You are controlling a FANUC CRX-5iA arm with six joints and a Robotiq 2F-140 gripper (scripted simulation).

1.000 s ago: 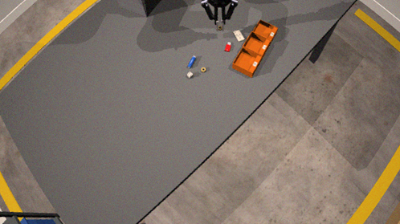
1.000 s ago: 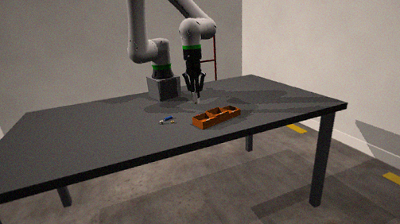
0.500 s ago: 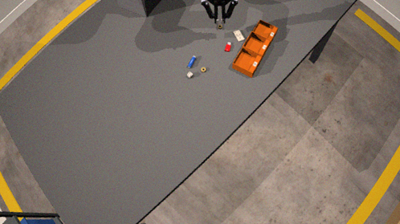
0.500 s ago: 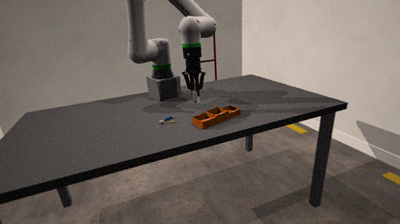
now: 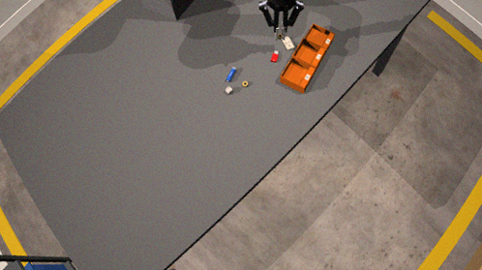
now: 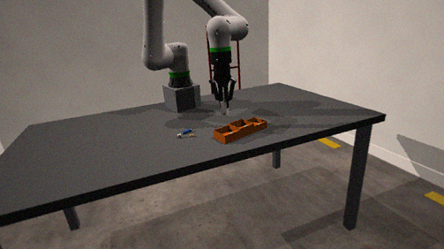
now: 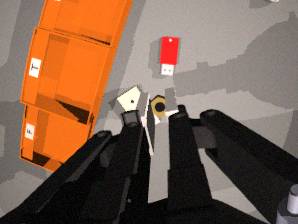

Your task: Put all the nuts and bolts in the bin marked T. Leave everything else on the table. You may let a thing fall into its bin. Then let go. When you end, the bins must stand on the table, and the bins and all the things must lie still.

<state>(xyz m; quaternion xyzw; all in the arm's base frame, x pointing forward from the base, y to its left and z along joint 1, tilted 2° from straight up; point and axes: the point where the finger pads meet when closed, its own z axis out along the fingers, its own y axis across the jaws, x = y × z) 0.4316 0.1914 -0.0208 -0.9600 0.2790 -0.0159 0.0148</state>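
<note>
My gripper is now 9 cm short of the orange three-compartment bin, 8 cm above it and 6 cm to the right of it. Round my hand: red usb stick (10 cm below, 3 cm to the right, 2 cm ahead); then blue cylinder (19 cm to the right, 9 cm below); then white domino (10 cm below, 4 cm to the left).
</note>
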